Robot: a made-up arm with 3 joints. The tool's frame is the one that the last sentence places. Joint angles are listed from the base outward.
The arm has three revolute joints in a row. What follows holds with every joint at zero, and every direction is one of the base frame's. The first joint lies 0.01 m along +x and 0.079 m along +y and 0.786 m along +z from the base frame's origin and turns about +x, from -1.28 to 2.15 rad. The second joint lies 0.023 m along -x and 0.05 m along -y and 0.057 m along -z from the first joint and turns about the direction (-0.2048, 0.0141, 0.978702), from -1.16 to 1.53 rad. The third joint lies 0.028 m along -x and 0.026 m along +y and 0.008 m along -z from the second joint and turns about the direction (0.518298, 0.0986, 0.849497), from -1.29 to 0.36 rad. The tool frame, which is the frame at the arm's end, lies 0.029 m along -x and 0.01 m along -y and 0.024 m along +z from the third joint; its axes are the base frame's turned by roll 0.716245, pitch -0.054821 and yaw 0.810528 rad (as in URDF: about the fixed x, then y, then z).
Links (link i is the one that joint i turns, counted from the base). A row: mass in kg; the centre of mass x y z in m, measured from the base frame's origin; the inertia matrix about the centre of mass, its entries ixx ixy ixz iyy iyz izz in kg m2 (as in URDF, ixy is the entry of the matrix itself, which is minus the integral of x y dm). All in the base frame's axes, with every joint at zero. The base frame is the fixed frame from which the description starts. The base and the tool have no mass.
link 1: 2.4; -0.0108 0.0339 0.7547; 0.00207 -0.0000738 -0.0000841 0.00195 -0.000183 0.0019
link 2: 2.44; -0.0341 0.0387 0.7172; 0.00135 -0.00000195 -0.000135 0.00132 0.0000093 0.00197
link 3: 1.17; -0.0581 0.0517 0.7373; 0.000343 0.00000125 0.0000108 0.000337 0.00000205 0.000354
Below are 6 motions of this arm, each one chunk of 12 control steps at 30 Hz.
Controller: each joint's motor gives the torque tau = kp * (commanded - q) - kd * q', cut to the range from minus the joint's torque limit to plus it. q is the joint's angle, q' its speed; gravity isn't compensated. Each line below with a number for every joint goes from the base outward.
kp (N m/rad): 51 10 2.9
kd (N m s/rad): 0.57 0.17 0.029
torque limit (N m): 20 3.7 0.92
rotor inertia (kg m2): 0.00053 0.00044 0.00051
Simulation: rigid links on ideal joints. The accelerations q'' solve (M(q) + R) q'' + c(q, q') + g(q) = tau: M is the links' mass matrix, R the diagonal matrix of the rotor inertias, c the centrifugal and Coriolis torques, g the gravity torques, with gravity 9.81 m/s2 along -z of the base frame. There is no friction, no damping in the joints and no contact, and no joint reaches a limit. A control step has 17 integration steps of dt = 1/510 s. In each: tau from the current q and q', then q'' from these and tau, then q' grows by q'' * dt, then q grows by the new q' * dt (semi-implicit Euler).
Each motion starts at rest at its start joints. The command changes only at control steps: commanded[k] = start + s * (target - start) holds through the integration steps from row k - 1 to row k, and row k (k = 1, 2, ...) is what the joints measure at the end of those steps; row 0 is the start. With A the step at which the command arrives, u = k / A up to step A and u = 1 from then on. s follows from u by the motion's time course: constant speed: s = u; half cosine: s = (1 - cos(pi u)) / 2; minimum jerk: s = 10 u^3 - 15 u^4 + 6 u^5; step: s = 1 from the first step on.
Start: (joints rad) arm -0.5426 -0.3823 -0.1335
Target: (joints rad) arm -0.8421 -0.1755 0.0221
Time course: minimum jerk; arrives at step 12
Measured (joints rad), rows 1 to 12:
1: -0.4983 -0.3749 -0.1508
2: -0.4678 -0.4013 -0.1774
3: -0.4990 -0.4213 -0.2024
4: -0.5501 -0.3911 -0.1822
5: -0.5936 -0.3367 -0.1191
6: -0.6362 -0.2967 -0.0735
7: -0.6815 -0.2761 -0.0686
8: -0.7216 -0.2608 -0.0704
9: -0.7511 -0.2432 -0.0544
10: -0.7697 -0.2265 -0.0336
11: -0.7775 -0.2178 -0.0260
12: -0.7760 -0.2199 -0.0321

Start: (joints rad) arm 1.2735 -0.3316 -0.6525
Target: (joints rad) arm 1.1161 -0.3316 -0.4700
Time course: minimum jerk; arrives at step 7
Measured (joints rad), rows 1 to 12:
1: 1.2426 -0.3053 -0.6333
2: 1.1988 -0.2521 -0.5668
3: 1.1651 -0.2185 -0.4787
4: 1.1297 -0.2217 -0.4261
5: 1.0956 -0.2383 -0.4149
6: 1.0782 -0.2457 -0.4086
7: 1.0796 -0.2434 -0.3976
8: 1.0853 -0.2436 -0.3947
9: 1.0856 -0.2483 -0.4024
10: 1.0837 -0.2511 -0.4084
11: 1.0835 -0.2499 -0.4056
12: 1.0839 -0.2474 -0.4004

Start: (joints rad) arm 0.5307 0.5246 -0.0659
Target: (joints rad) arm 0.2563 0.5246 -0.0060
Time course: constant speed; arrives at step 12
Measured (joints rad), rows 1 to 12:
1: 0.5338 0.5568 -0.0579
2: 0.5141 0.5746 -0.0220
3: 0.4794 0.5798 -0.0119
4: 0.4531 0.5840 -0.0204
5: 0.4368 0.5782 -0.0186
6: 0.4212 0.5668 -0.0151
7: 0.4006 0.5598 -0.0168
8: 0.3767 0.5598 -0.0142
9: 0.3534 0.5628 -0.0042
10: 0.3319 0.5633 0.0044
11: 0.3115 0.5598 0.0062
12: 0.2910 0.5546 0.0054

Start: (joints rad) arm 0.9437 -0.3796 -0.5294
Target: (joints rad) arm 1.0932 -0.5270 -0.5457
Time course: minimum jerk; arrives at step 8
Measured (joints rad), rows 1 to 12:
1: 0.9311 -0.3500 -0.5162
2: 0.9256 -0.3066 -0.4656
3: 0.9504 -0.2979 -0.4227
4: 0.9931 -0.3397 -0.4374
5: 1.0338 -0.4092 -0.4910
6: 1.0602 -0.4691 -0.5292
7: 1.0688 -0.4937 -0.5302
8: 1.0648 -0.4831 -0.5087
9: 1.0590 -0.4592 -0.4843
10: 1.0579 -0.4452 -0.4718
11: 1.0600 -0.4477 -0.4777
12: 1.0618 -0.4583 -0.4924

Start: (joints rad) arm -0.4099 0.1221 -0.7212
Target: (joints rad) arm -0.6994 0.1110 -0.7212
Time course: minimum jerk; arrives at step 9
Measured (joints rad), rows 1 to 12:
1: -0.3681 0.1331 -0.7531
2: -0.3456 0.0879 -0.7866
3: -0.3898 0.0364 -0.8292
4: -0.4644 0.0406 -0.8397
5: -0.5346 0.0760 -0.7937
6: -0.5904 0.0984 -0.7524
7: -0.6268 0.0941 -0.7605
8: -0.6386 0.0750 -0.7908
9: -0.6318 0.0570 -0.8058
10: -0.6245 0.0471 -0.8049
11: -0.6259 0.0480 -0.8015
12: -0.6308 0.0564 -0.7963

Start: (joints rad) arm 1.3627 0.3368 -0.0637
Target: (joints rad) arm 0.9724 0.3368 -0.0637
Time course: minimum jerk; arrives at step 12
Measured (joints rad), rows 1 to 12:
1: 1.3397 0.3825 -0.0412
2: 1.2981 0.4536 0.0193
3: 1.2628 0.4875 0.0542
4: 1.2317 0.4706 0.0294
5: 1.1919 0.4344 -0.0150
6: 1.1370 0.4158 -0.0298
7: 1.0739 0.4260 -0.0120
8: 1.0161 0.4474 0.0105
9: 0.9750 0.4580 0.0164
10: 0.9552 0.4524 0.0063
11: 0.9525 0.4391 -0.0061
12: 0.9576 0.4280 -0.0117

